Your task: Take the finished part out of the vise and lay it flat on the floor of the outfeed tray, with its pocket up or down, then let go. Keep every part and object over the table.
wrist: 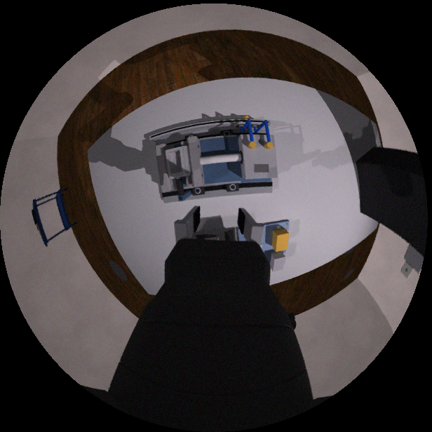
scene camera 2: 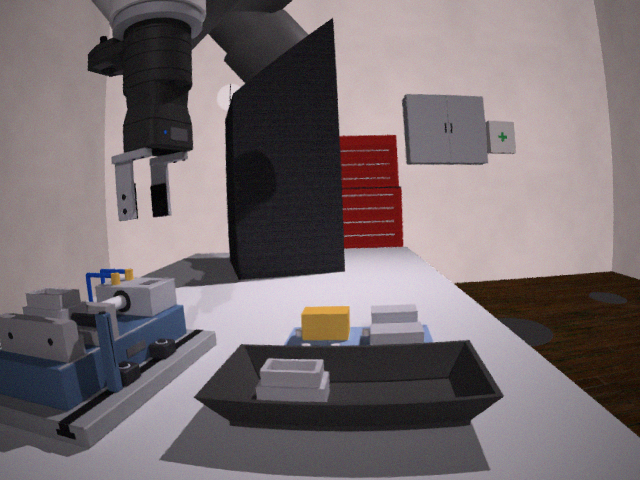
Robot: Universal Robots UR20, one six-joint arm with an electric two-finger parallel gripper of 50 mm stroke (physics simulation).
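Places are measured from the arm's base along level axes (x right, y ahead, z up), in centimetres.
Pixels of known places: gripper, fingertip midpoint: [scene camera 2: 146, 218].
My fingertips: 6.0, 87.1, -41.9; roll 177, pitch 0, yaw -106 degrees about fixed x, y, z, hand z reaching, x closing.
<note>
Ahead of a thing's pixels: the offset from my fingertips to its top centre, as dx, dy, dz. "pt": to the spot under its first point.
The finished part @(+9.5, +5.8, -6.6) [scene camera 2: 51, 301] [wrist: 176, 162], light grey with an open pocket facing up, sits between the jaws of the vise @(+8.8, -0.6, -8.2) [scene camera 2: 43, 379] [wrist: 194, 160]. My gripper [scene camera 2: 144, 214] [wrist: 218, 214] is open and empty, with its fingers pointing down. It hangs well above the vise and the table in the scene view. The outfeed tray [scene camera 2: 351, 412] [wrist: 209, 223] is dark grey with sloping walls. A grey part @(-15.1, +5.6, -13.4) [scene camera 2: 292, 387] with its pocket up is inside the tray at the left. The gripper hides much of the tray in the wrist view.
Blue hoses @(pt +13.9, -9.0, -8.9) [scene camera 2: 89, 286] [wrist: 267, 131] rise at the cylinder end of the vise. A yellow block @(-17.7, -15.4, -13.7) [scene camera 2: 325, 322] [wrist: 280, 240] and grey blocks @(-25.8, -5.8, -13.7) [scene camera 2: 396, 333] [wrist: 278, 260] stand on a blue plate behind the tray. A tall black panel [scene camera 2: 289, 170] [wrist: 392, 182] stands farther back.
</note>
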